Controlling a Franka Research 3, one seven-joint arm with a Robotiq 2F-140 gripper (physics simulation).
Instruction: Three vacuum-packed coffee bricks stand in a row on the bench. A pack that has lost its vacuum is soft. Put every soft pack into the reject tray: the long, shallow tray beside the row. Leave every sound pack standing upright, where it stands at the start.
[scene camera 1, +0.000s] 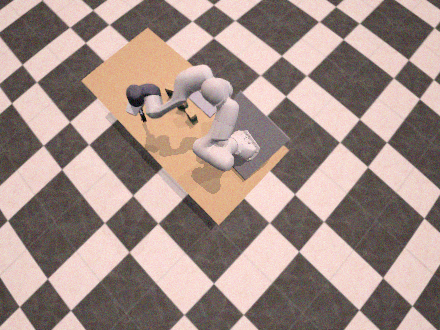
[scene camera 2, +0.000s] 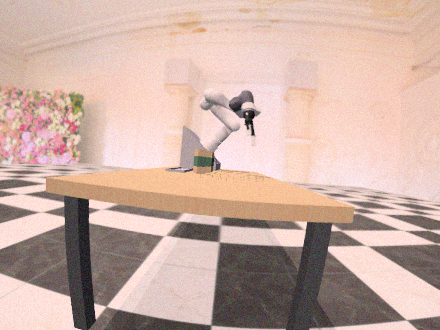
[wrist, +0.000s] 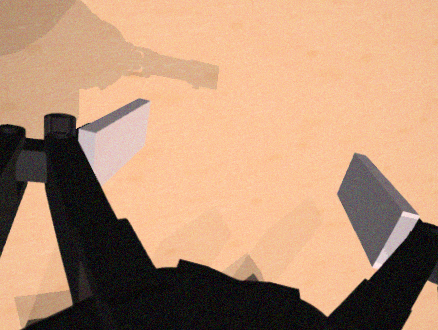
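Observation:
In scene camera 1, a green and tan pack (scene camera 1: 193, 119) stands at the near end of the row, another pack (scene camera 1: 184, 105) shows partly beside the arm, and a dark pack (scene camera 1: 169, 93) is at the far end. In scene camera 2 a tan pack with a green band (scene camera 2: 202, 161) stands upright and hides much of what is behind it. The pale grey reject tray (scene camera 1: 204, 106) (scene camera 2: 178, 169) lies beside the row, partly hidden by the arm. My gripper (scene camera 1: 137, 114) (scene camera 2: 252, 136) (wrist: 246, 148) is wide open and empty, above the bench and away from the row. Softness cannot be seen.
The wooden bench (scene camera 1: 145, 50) (scene camera 2: 200, 196) (wrist: 300, 100) carries the arm. A dark grey slab (scene camera 1: 270, 132) lies under the arm's base. In scene camera 2 a grey upright panel (scene camera 2: 189, 145) shows behind the banded pack. The arm passes over the row and tray.

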